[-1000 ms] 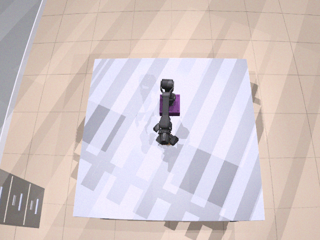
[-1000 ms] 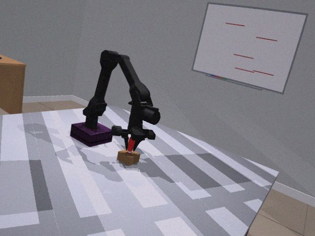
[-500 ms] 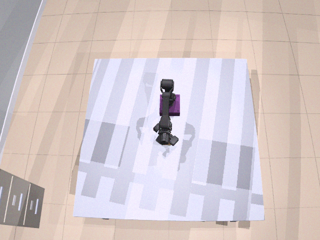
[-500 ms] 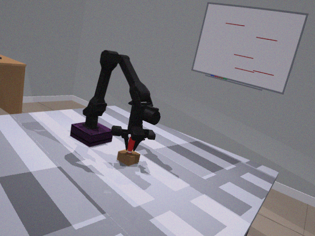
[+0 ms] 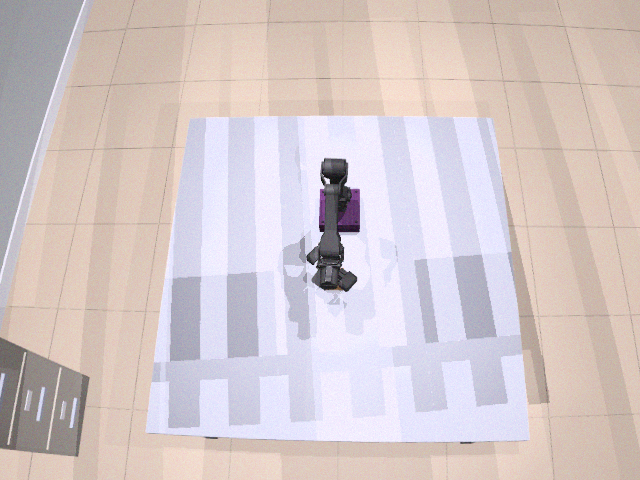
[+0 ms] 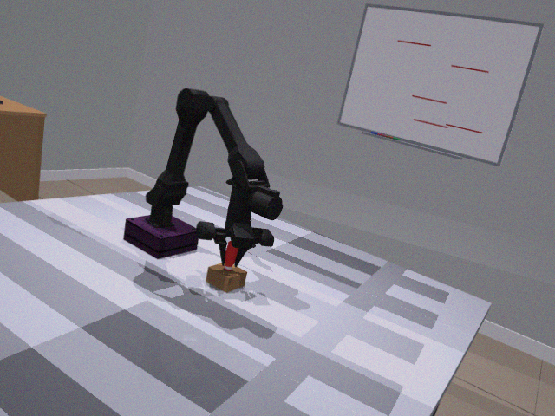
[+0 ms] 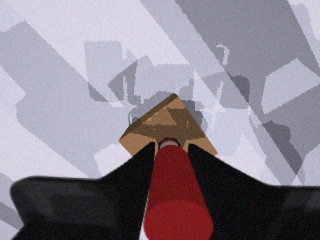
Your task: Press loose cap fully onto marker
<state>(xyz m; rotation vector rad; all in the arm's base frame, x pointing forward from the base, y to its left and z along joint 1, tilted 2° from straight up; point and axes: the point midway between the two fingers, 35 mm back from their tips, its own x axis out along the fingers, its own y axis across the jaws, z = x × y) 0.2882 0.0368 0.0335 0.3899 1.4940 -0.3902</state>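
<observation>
My gripper tip is 30 mm below the red cap and 10 mm past it. Round my gripper tip: tan holder block (30 mm below, 10 mm behind).
</observation>
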